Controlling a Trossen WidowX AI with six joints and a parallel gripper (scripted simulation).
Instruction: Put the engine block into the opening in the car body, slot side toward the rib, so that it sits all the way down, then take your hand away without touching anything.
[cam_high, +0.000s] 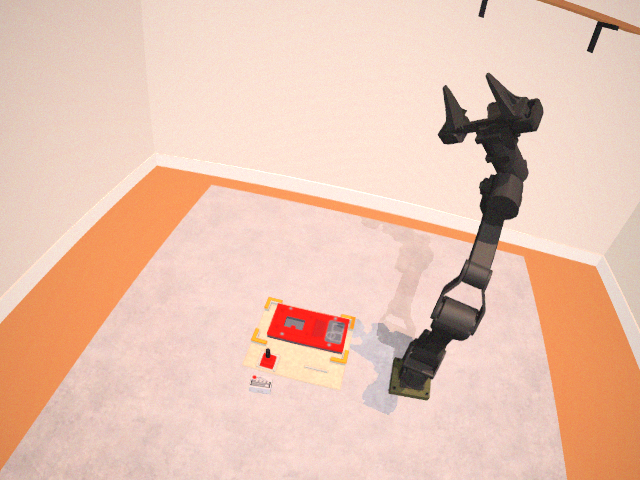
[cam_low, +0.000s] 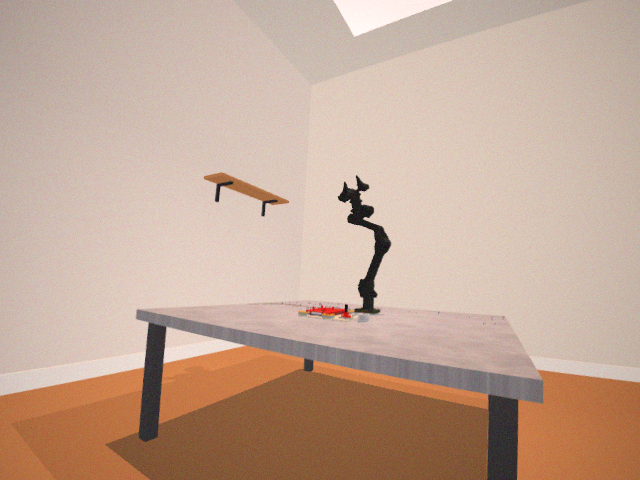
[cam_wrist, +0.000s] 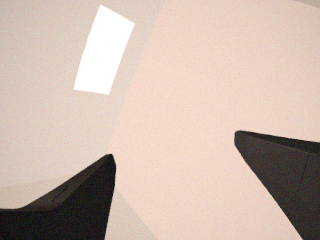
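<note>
My gripper tip is 700 mm above the engine block, 260 mm short of it and 190 mm to the right of it.
</note>
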